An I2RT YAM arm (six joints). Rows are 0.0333 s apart.
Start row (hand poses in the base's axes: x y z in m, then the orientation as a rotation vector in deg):
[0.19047 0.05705 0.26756 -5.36 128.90 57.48]
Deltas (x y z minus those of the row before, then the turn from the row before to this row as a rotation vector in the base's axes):
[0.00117 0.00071 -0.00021 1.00 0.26 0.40]
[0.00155 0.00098 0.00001 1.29 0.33 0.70]
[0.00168 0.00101 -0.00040 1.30 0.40 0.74]
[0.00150 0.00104 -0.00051 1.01 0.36 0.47]
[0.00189 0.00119 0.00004 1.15 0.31 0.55]
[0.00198 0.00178 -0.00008 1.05 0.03 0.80]
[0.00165 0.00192 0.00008 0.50 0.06 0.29]
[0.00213 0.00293 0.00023 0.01 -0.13 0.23]
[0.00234 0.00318 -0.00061 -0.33 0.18 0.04]
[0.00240 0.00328 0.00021 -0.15 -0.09 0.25]
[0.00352 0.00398 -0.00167 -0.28 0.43 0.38]
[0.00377 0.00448 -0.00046 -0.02 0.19 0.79]
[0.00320 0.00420 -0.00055 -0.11 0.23 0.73]
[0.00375 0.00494 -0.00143 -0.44 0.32 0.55]
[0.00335 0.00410 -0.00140 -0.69 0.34 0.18]
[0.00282 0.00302 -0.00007 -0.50 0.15 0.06]
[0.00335 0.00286 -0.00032 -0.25 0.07 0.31]
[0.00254 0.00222 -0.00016 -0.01 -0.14 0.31]
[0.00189 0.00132 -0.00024 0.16 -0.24 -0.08]
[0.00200 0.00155 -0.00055 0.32 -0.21 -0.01]
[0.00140 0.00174 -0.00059 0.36 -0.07 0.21]
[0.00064 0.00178 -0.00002 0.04 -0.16 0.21]
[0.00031 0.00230 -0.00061 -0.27 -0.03 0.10]
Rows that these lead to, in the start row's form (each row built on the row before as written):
[0.19164 0.05776 0.26735 -5.25 128.67 58.87]
[0.19319 0.05874 0.26736 -5.32 128.39 60.76]
[0.19487 0.05975 0.26696 -5.40 128.15 62.70]
[0.19637 0.06079 0.26645 -5.32 127.98 64.17]
[0.19826 0.06198 0.26649 -5.29 127.68 65.82]
[0.20024 0.06376 0.26641 -5.74 127.23 67.41]
[0.20189 0.06568 0.26649 -5.83 127.03 68.13]
[0.20402 0.06861 0.26672 -6.16 126.96 68.23]
[0.20636 0.07179 0.26611 -6.24 127.33 67.94]
[0.20876 0.07507 0.26632 -6.63 127.39 67.88]
[0.21228 0.07905 0.26465 -6.93 128.01 67.91]
[0.21605 0.08353 0.26419 -7.72 128.33 68.37]
[0.21925 0.08773 0.26364 -8.46 128.73 68.71]
[0.22300 0.09267 0.26221 -9.08 129.38 68.61]
[0.22635 0.09677 0.26081 -9.36 130.14 68.05]
[0.22917 0.09979 0.26074 -9.54 130.59 67.57]
[0.23252 0.10265 0.26042 -9.96 130.86 67.47]
[0.23506 0.10487 0.26026 -10.40 130.80 67.57]
[0.23695 0.10619 0.26002 -10.38 130.48 67.63]
[0.23895 0.10774 0.25947 -10.36 130.10 67.91]
[0.24035 0.10948 0.25888 -10.50 129.85 68.39]
[0.24099 0.11126 0.25886 -10.82 129.72 68.49]
[0.24130 0.11356 0.25825 -11.06 129.88 68.23]

